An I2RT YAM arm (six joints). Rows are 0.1 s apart.
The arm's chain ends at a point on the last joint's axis. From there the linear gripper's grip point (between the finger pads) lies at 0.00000 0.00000 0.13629 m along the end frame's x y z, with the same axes.
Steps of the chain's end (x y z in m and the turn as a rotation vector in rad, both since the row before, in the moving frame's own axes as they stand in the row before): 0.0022 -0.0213 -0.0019 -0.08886 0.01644 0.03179; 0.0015 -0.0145 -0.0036 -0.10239 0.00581 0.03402; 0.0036 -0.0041 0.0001 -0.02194 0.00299 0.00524; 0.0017 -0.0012 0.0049 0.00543 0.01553 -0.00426; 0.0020 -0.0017 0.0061 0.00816 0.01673 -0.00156; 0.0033 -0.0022 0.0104 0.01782 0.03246 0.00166; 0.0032 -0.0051 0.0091 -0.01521 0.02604 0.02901; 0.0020 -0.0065 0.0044 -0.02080 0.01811 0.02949; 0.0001 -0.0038 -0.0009 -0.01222 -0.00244 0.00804
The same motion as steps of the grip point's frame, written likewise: 0.0042 -0.0092 -0.0025 -0.08886 0.01644 0.03179; 0.0021 -0.0006 -0.0043 -0.10239 0.00581 0.03402; 0.0040 -0.0011 0.0001 -0.02194 0.00299 0.00524; 0.0038 -0.0019 0.0049 0.00543 0.01553 -0.00426; 0.0043 -0.0028 0.0061 0.00816 0.01673 -0.00156; 0.0077 -0.0046 0.0103 0.01782 0.03246 0.00166; 0.0067 -0.0030 0.0090 -0.01521 0.02604 0.02901; 0.0044 -0.0036 0.0043 -0.02080 0.01811 0.02949; -0.0002 -0.0021 -0.0009 -0.01222 -0.00244 0.00804
